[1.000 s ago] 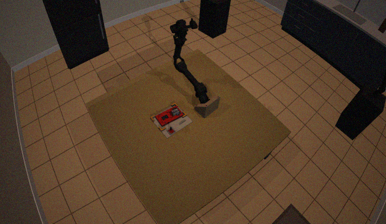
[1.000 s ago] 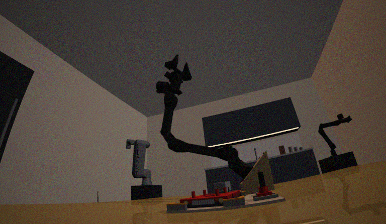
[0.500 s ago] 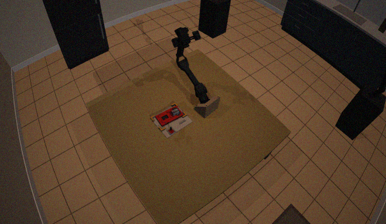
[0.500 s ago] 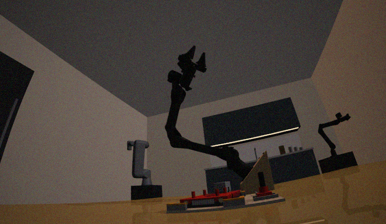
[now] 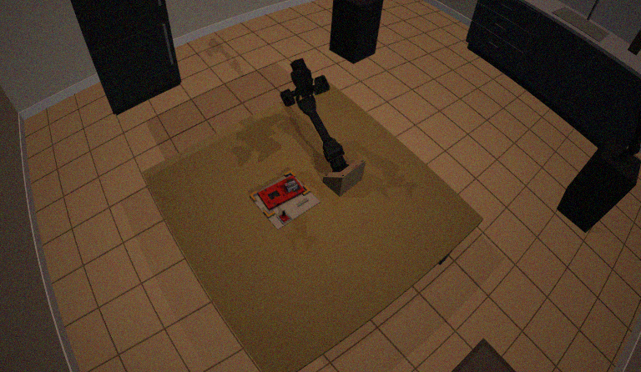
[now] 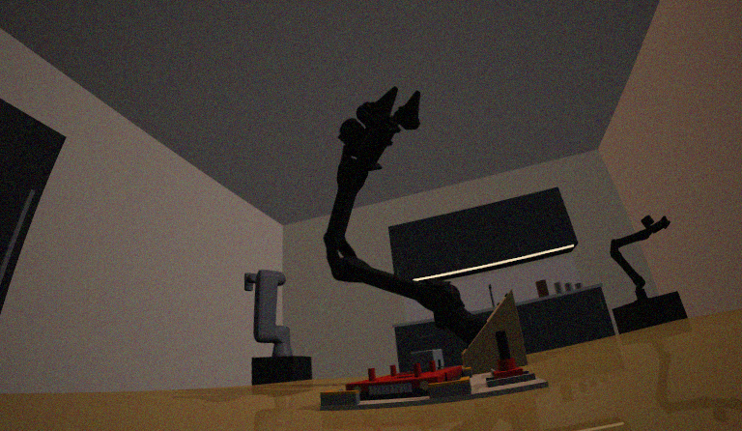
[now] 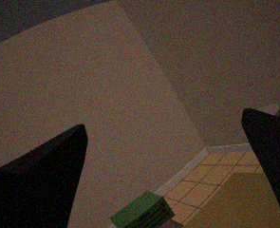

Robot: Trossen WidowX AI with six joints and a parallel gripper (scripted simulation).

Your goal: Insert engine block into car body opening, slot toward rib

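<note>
The engine block is 56 cm below my gripper tip, 4 cm to the right of it and 2 cm ahead of it. Also, from my gripper tip: grey baseplate (59 cm below, 8 cm ahead, 5 cm to the right).
</note>
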